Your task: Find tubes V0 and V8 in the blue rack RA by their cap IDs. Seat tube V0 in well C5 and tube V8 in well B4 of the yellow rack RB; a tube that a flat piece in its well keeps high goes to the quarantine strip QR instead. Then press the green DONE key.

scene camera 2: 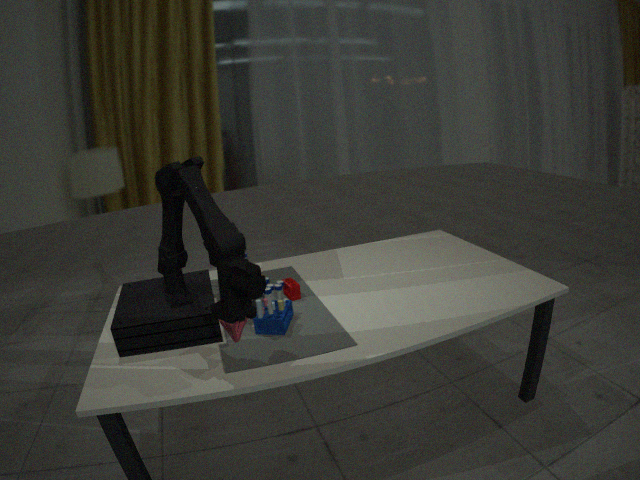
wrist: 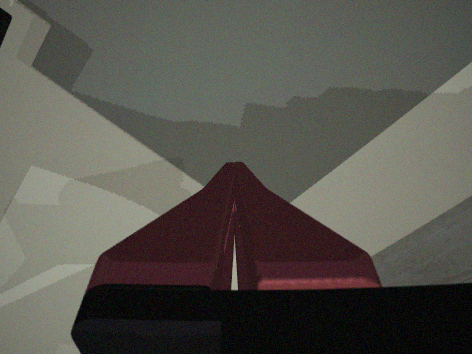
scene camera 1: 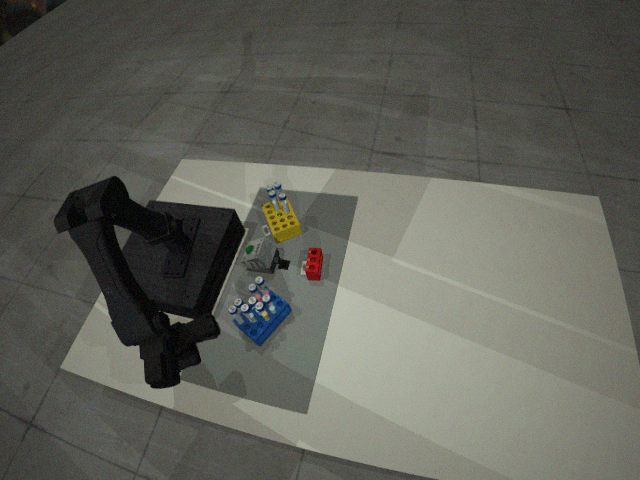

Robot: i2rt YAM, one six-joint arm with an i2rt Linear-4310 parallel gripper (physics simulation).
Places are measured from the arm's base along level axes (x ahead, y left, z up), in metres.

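Where they show: gripper, fingertip midpoint: [scene camera 2: 236, 341] [wrist: 234, 177] [scene camera 1: 194, 357]; arm's base, link origin: [scene camera 2: 176, 292] [scene camera 1: 182, 247].
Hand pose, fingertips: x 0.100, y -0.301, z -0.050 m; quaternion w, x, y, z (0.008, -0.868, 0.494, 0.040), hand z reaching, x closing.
Observation:
Each offset is from my fingertips to the top centre of the thing. "spot": to the spot under its first point. Level surfaces: height alone.
The blue rack RA @[0.001 m down, 0.153 m ahead, 0.130 m left] [scene camera 1: 277, 323] [scene camera 2: 273, 326] stands on the grey mat and holds several blue-capped tubes with white tops; their cap IDs are too small to read. The yellow rack RB @[0.001 m down, 0.162 m ahead, 0.452 m left] [scene camera 1: 287, 234] stands at the far end of the mat, with several blue-capped tubes at its far end. The red three-well strip @[0.001 m down, 0.279 m ahead, 0.289 m left] [scene camera 1: 313, 272] [scene camera 2: 292, 289] stands between the racks, towards the mat's right edge. The green key @[spot: 0.021 m up, 0.097 m ahead, 0.310 m left] [scene camera 1: 249, 249] is on a grey box. My gripper [scene camera 2: 236, 339] [wrist: 234, 177] is shut and empty, beside the blue rack on the robot base's side. In scene camera 1 the arm hides its fingertips.
The grey box @[0.033 m up, 0.117 m ahead, 0.311 m left] [scene camera 1: 261, 258] with a dark part on its side stands between the blue and yellow racks. The black robot base [scene camera 1: 222, 222] [scene camera 2: 155, 321] borders the grey mat @[0.051 m down] [scene camera 1: 289, 382] [scene camera 2: 320, 335] [wrist: 225, 50]. The white table @[0.055 m down] [scene camera 1: 465, 310] [scene camera 2: 413, 299] extends to the right.

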